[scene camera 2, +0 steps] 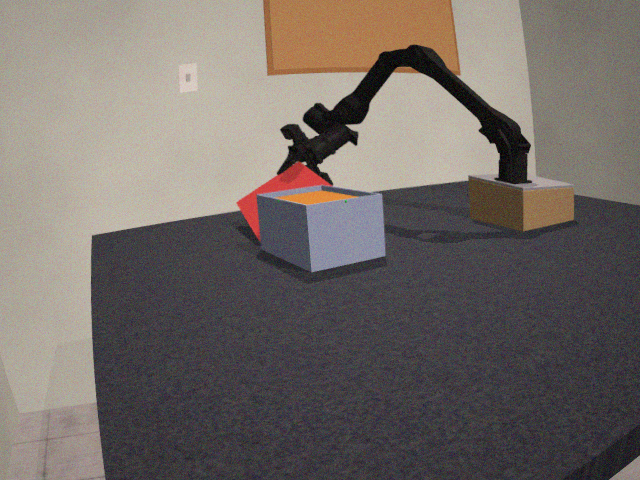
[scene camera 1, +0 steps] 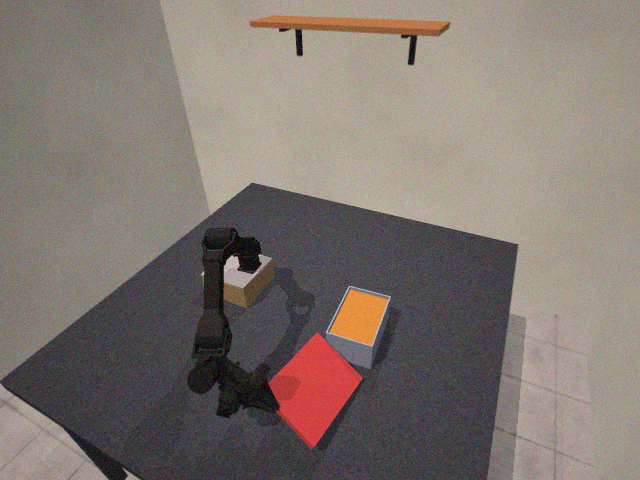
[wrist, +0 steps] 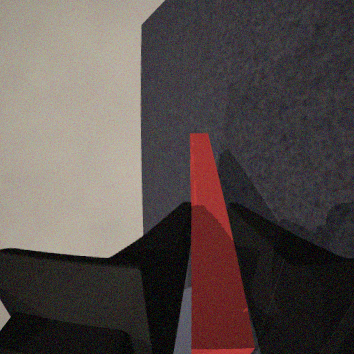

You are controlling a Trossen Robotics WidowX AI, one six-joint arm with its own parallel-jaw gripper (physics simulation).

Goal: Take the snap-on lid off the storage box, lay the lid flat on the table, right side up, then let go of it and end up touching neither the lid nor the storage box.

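The storage box (scene camera 1: 350, 352) (scene camera 2: 346, 232) (wrist: 184, 322) stands upright on the dark table, grey-blue and open at the top, with an orange surface (scene camera 1: 359, 316) (scene camera 2: 316, 197) inside. The red lid (scene camera 1: 323, 384) (scene camera 2: 266, 201) (wrist: 201, 165) is off the box, beside it, and tilted with its broad smooth face up. My gripper (scene camera 1: 273, 396) (scene camera 2: 306, 173) (wrist: 208, 210) is shut on one edge of the lid, on the side towards the arm. The lid's far side slopes down towards the table. The box hides its lower part in scene camera 2, so whether it touches the table cannot be told.
The arm's base stands on a wooden block (scene camera 1: 235, 296) (scene camera 2: 547, 206) with a light top. The table (scene camera 1: 413, 248) (scene camera 2: 361, 361) has an edge beyond the lid and box. A wooden shelf (scene camera 1: 351, 25) hangs high on the wall. A brown board (scene camera 2: 361, 36) and a switch plate (scene camera 2: 193, 77) are on another wall.
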